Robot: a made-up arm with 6 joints. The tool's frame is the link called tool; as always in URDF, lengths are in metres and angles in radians. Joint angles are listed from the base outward. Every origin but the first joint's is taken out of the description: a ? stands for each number. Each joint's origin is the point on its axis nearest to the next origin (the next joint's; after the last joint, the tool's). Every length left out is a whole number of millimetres.
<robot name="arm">
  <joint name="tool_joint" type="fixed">
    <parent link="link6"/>
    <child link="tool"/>
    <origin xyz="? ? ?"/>
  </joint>
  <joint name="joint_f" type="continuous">
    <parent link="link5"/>
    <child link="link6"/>
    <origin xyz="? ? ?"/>
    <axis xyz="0 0 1"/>
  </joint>
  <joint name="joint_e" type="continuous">
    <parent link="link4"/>
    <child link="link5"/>
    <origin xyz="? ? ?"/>
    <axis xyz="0 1 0"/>
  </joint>
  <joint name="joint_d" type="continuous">
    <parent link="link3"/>
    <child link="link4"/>
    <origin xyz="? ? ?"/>
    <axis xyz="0 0 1"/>
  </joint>
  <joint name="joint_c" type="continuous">
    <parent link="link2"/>
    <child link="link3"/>
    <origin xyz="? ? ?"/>
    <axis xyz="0 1 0"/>
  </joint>
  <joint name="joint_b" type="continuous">
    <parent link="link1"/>
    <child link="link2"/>
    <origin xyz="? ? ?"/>
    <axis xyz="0 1 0"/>
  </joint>
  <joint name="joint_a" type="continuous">
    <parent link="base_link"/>
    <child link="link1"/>
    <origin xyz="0 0 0.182"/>
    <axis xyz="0 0 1"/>
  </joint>
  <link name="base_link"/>
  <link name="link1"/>
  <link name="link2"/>
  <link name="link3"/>
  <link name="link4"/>
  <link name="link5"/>
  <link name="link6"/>
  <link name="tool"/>
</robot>
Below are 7 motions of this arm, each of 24 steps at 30 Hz.
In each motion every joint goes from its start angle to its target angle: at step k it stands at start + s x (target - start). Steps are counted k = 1, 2, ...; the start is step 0. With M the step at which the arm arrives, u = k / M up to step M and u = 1 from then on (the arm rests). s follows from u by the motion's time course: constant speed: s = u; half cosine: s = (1 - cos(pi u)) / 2; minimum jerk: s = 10 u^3 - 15 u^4 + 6 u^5.
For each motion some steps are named. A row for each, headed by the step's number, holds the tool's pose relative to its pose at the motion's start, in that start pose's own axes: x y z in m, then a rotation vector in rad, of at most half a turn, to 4 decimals.
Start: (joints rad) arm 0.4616 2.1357 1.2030 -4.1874 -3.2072 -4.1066
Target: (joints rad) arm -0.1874 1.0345 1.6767 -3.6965 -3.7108 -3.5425
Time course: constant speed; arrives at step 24
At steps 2, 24:
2: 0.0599 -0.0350 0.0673 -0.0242 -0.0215 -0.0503
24: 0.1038 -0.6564 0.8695 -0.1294 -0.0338 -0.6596

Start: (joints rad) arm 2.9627 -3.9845 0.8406 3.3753 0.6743 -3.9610
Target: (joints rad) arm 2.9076 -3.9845 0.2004 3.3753 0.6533 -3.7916
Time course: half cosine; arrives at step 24
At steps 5, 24:
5: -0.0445 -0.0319 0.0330 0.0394 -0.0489 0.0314
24: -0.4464 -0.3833 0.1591 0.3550 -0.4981 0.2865

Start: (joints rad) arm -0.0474 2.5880 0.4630 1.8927 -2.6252 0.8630
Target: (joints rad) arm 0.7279 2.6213 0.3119 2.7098 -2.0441 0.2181
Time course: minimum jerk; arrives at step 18
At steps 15, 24:
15: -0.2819 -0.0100 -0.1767 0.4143 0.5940 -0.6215
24: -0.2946 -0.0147 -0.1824 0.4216 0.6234 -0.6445

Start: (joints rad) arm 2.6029 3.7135 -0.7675 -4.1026 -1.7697 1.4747
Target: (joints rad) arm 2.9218 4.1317 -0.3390 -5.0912 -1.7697 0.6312
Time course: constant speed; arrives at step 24
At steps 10, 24:
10: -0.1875 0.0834 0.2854 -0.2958 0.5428 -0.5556
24: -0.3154 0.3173 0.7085 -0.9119 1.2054 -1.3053

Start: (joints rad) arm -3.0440 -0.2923 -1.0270 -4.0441 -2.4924 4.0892
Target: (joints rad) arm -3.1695 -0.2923 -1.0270 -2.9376 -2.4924 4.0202
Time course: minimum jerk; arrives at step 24
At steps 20, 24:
20: 0.1850 -0.0040 -0.0666 -0.3635 0.3990 -0.9592
24: 0.1917 -0.0059 -0.0693 -0.3751 0.4138 -0.9951

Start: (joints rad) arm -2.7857 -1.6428 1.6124 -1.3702 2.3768 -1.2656
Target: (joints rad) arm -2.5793 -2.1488 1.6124 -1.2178 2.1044 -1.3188
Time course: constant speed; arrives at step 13
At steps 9, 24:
9: 0.2220 0.0427 0.2704 0.1183 -0.4652 0.0665
24: 0.2871 0.0730 0.4125 0.1704 -0.6608 0.1269

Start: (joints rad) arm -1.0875 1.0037 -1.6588 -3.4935 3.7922 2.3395
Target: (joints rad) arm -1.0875 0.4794 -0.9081 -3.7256 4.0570 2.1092
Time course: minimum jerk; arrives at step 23
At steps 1, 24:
1: -0.0002 -0.0002 -0.0001 0.0001 0.0001 -0.0001
24: -0.2268 -0.2234 -0.2229 0.1914 0.1498 -0.1377

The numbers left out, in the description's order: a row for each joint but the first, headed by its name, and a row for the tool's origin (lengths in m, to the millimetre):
tool: 0 0 0
joint_f: 0 0 0.147
joint_e: 0 0 0
joint_d: 0 0 0.847
joint_c: 0 0 0.752
joint_b: 0 0.052 0

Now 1 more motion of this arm.
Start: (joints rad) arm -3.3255 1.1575 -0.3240 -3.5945 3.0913 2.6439
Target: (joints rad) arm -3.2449 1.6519 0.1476 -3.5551 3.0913 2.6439
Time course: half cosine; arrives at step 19
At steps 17, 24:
17: -0.8894 0.0623 0.4426 0.0203 0.9436 -0.0335
24: -0.9079 0.0637 0.4642 0.0207 0.9699 -0.0332

